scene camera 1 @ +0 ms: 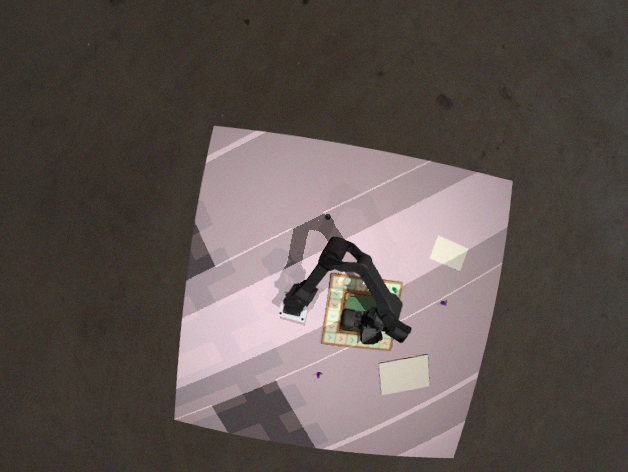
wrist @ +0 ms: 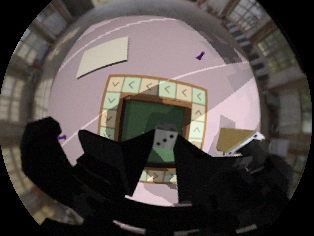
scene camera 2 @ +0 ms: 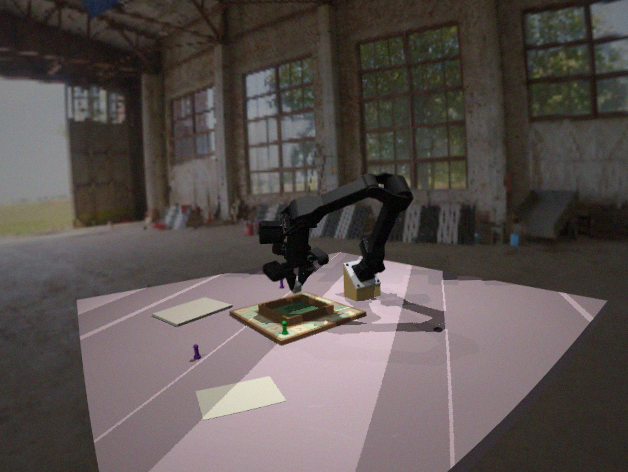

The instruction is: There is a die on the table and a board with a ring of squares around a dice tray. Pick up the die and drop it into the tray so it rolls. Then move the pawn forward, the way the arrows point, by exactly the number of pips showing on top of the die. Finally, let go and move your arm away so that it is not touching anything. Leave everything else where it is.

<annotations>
gripper: scene camera 1 360, 321; wrist; scene camera 2
pale yellow sheet: scene camera 1; scene camera 2; not seen in the wrist view (hidden by the gripper)
same spot on gripper: [scene camera 2: 304, 271] = [wrist: 183, 186]
same spot on pale yellow sheet: [scene camera 2: 215, 402] = [scene camera 1: 458, 256]
</annotations>
